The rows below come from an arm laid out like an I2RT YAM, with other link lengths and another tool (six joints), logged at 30 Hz.
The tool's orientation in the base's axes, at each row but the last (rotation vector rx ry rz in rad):
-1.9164, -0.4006, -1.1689
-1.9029, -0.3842, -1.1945
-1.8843, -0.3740, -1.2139
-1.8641, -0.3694, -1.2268
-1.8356, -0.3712, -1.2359
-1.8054, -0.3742, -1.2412
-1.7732, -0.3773, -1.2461
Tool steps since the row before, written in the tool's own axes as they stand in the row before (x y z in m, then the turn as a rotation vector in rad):
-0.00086, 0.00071, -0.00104, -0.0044, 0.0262, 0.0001
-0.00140, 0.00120, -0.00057, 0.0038, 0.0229, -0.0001
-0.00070, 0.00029, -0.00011, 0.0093, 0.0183, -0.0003
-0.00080, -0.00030, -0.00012, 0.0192, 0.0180, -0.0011
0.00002, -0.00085, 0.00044, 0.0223, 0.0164, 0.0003
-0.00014, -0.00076, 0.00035, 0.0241, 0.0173, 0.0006
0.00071, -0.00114, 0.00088, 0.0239, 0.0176, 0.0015
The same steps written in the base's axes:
-0.00059, -0.00112, -0.00085, 0.0144, -0.0150, -0.0165
-0.00028, -0.00094, -0.00166, 0.0163, -0.0145, -0.0079
-0.00022, -0.00013, -0.00072, 0.0159, -0.0129, -0.0009
-0.00064, 0.00024, -0.00052, 0.0199, -0.0153, 0.0078
-0.00028, 0.00083, 0.00038, 0.0212, -0.0140, 0.0111
-0.00036, 0.00074, 0.00022, 0.0228, -0.0146, 0.0122
0.00006, 0.00116, 0.00111, 0.0234, -0.0140, 0.0118

